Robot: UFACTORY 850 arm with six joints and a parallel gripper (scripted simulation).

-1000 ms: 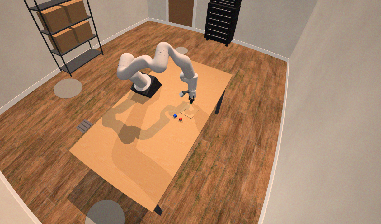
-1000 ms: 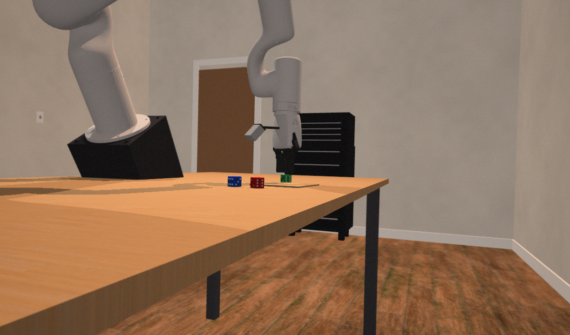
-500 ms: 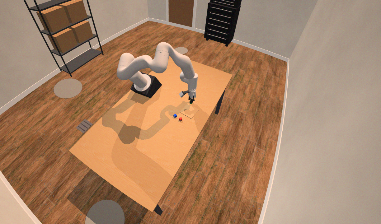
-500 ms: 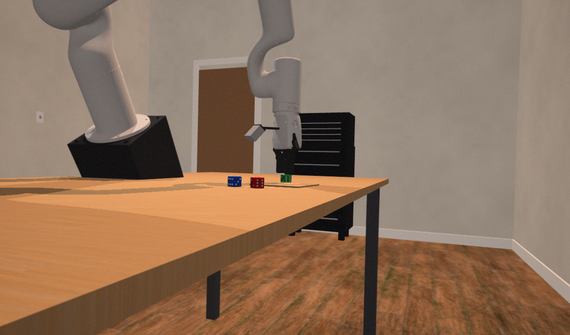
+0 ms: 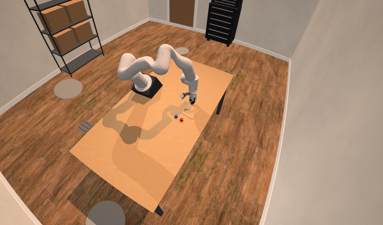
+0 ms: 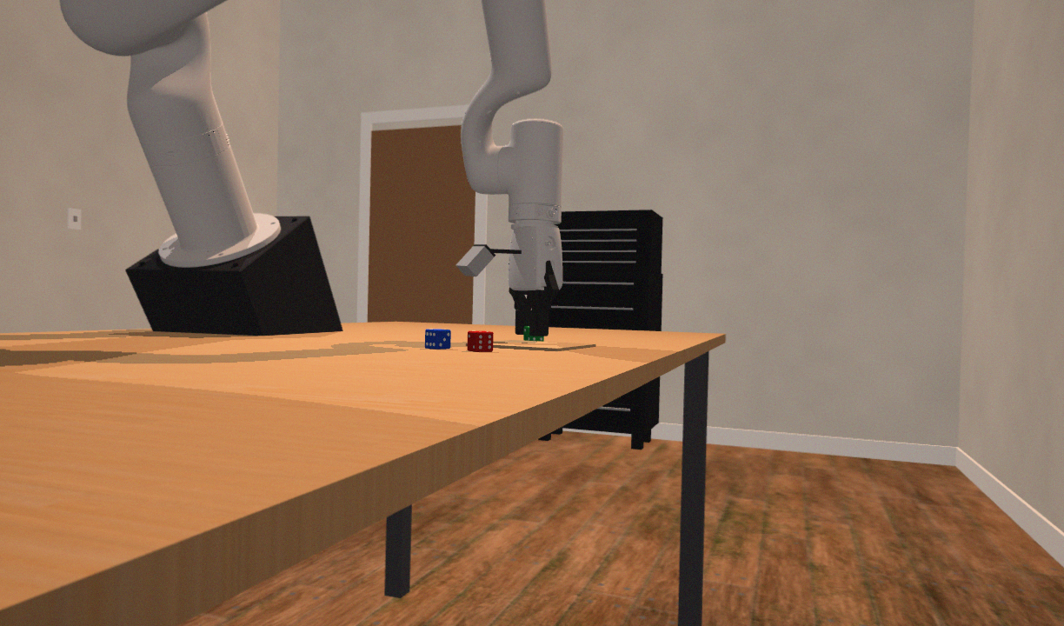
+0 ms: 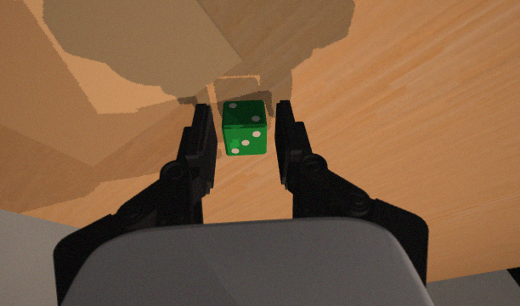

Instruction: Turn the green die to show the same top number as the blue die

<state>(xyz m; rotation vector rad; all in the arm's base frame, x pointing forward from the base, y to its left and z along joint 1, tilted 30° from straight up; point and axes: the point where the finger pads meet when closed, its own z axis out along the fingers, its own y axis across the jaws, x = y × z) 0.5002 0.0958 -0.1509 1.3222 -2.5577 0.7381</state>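
Now: hand 20 mm above the green die. The rest, counted from my hand: blue die: 30 mm behind, 240 mm to the right, 20 mm below; red die: 30 mm ahead, 240 mm to the right, 20 mm below; tan mat: 50 mm ahead, 100 mm to the right, 30 mm below.
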